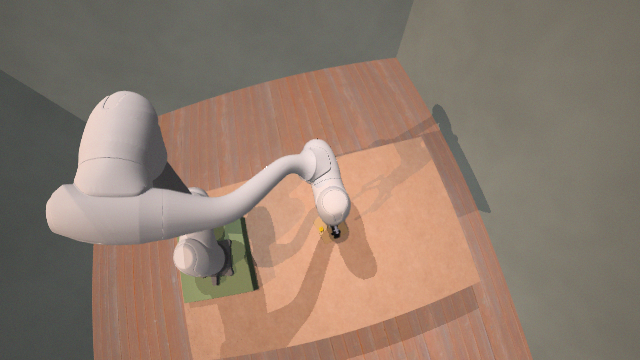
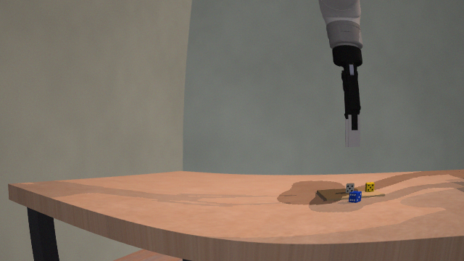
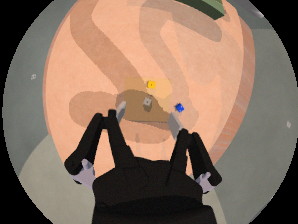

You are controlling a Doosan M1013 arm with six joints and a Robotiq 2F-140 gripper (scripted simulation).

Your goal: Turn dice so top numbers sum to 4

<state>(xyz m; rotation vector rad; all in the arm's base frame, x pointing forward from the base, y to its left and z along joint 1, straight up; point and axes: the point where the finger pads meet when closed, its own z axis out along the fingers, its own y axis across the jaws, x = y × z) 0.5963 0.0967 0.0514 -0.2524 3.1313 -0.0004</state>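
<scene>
Right now my hand is 12 cm above the blue die, 10 cm to the right of it and 2 cm past it. Also, from my hand: yellow die: 12 cm below, 5 cm behind, 1 cm to the right; tan mat: 13 cm below; white die: 12 cm below.
</scene>
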